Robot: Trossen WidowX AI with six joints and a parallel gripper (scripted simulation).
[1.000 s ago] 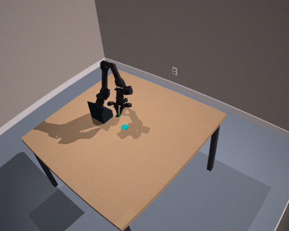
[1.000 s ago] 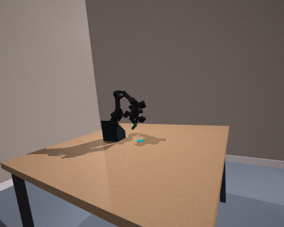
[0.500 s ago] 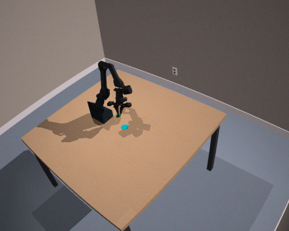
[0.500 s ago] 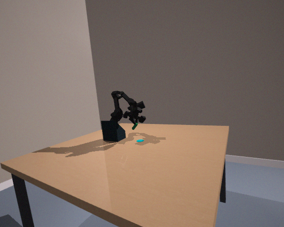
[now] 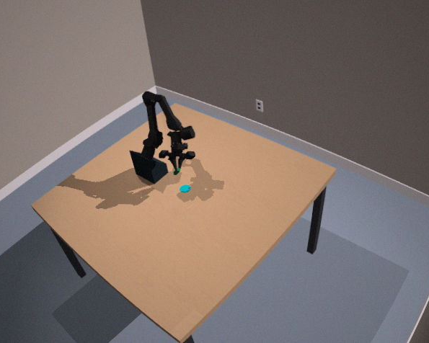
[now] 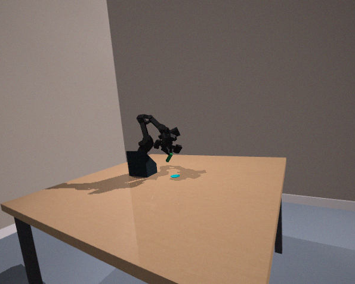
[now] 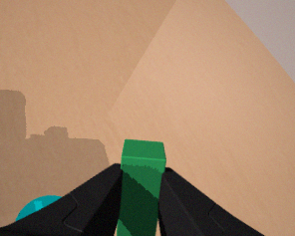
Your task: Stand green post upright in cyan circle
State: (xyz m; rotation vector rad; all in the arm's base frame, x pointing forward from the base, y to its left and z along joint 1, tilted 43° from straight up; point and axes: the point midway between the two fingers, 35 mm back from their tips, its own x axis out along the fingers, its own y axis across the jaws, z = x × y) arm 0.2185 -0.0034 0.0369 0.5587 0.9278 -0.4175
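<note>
The cyan circle lies 10 mm ahead of my gripper tip, 20 mm to the left of it and 140 mm below it. The rest, counted from my gripper tip: green post (10 mm behind, 20 mm below).
</note>
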